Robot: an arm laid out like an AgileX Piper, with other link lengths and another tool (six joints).
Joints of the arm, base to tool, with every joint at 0 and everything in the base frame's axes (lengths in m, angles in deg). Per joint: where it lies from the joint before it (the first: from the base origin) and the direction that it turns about. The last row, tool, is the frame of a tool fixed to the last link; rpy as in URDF.
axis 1: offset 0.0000 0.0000 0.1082 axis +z
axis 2: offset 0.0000 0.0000 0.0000 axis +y
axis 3: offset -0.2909 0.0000 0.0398 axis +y
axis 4: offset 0.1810 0.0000 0.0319 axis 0.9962 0 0.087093
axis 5: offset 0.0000 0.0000 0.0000 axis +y
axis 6: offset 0.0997 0.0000 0.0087 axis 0.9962 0 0.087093
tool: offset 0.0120 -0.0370 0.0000 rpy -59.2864 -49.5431 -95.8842
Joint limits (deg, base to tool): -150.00..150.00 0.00..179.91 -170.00..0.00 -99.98..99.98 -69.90..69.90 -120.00..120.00
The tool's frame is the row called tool.
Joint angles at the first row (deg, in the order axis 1, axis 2, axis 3, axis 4, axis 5, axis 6):
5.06, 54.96, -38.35, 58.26, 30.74, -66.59
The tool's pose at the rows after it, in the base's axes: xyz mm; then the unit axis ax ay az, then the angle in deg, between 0 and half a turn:
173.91 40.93 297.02 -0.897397 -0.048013 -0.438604 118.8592
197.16 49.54 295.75 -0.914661 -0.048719 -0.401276 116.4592
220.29 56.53 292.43 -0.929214 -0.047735 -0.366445 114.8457
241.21 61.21 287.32 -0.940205 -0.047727 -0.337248 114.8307
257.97 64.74 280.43 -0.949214 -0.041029 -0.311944 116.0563
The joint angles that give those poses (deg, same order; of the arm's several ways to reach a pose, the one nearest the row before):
5.26, 61.25, -42.33, 60.04, 35.31, -68.62
5.27, 67.39, -46.62, 60.94, 38.83, -68.92
5.31, 73.29, -50.95, 60.94, 41.71, -68.61
5.65, 78.43, -54.89, 59.39, 43.23, -67.52
6.60, 82.59, -58.16, 56.27, 43.34, -64.62

